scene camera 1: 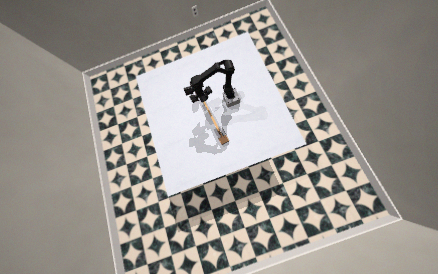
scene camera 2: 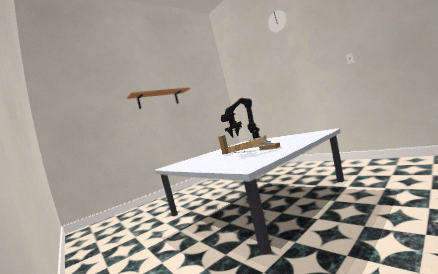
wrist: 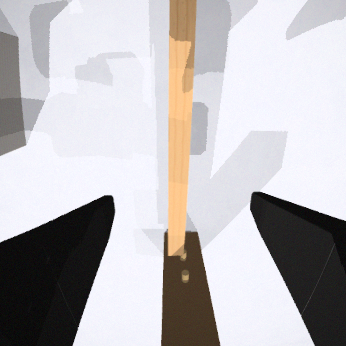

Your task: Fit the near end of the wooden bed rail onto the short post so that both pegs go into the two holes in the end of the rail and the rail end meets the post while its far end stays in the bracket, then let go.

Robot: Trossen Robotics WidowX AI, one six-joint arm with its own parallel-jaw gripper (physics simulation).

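Places are measured from the arm's base along level axes (x ahead, y left, z up), in centimetres.
Pixels of known places: gripper, fingertip midpoint: [scene camera 2: 235, 136] [wrist: 183, 201]; arm's base at its link origin: [scene camera 1: 230, 95] [scene camera 2: 256, 137].
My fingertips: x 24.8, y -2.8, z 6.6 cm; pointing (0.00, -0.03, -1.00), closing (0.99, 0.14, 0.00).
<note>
For each thing: its middle in the pictures, then the offset to it from my fingertips. "spot": a spot on its surface instead. Level surfaces: height alone.
- wooden rail at the middle of its body: [wrist: 179, 38] [scene camera 2: 245, 145] [scene camera 1: 209, 111] dx -1.0, dy +9.7, dz -9.5 cm
- bracket at the middle of its body: [scene camera 2: 265, 144] dx -3.6, dy +31.0, dz -10.9 cm
- short post at a spot on its surface: [wrist: 189, 305] [scene camera 2: 224, 142] spot: dx +3.0, dy -13.5, dz -3.0 cm
- peg at a spot on its surface: [wrist: 185, 276] spot: dx +2.6, dy -12.5, dz -5.8 cm
- brown block at the middle of its body: [scene camera 2: 269, 146] [scene camera 1: 221, 135] dx -4.0, dy +34.0, dz -12.8 cm
- white table at its surface level: dz -14.5 cm
The wooden rail [scene camera 1: 213, 117] [scene camera 2: 246, 145] [wrist: 179, 150] slants down from its far end at the bracket [scene camera 2: 268, 142] to a low near end beside the foot of the short post [scene camera 2: 223, 144] [wrist: 189, 305]. In the wrist view two pegs show on the post's face: one peg [wrist: 185, 276] is bare, and the lower one [wrist: 183, 256] is partly hidden by the rail end. The rail end is slightly left of the pegs there, not on them. My gripper [scene camera 1: 200, 98] [scene camera 2: 234, 135] [wrist: 183, 201] is open and empty above the near part of the rail. How the far end seats is too small to tell.
A brown block [scene camera 1: 224, 140] [scene camera 2: 270, 146] lies at the bracket end of the rail. The arm's grey base [scene camera 1: 232, 100] stands on the white table [scene camera 1: 270, 125] [scene camera 2: 205, 167] beside the rail. A grey-brown block [wrist: 10, 95] shows at the wrist view's left edge.
</note>
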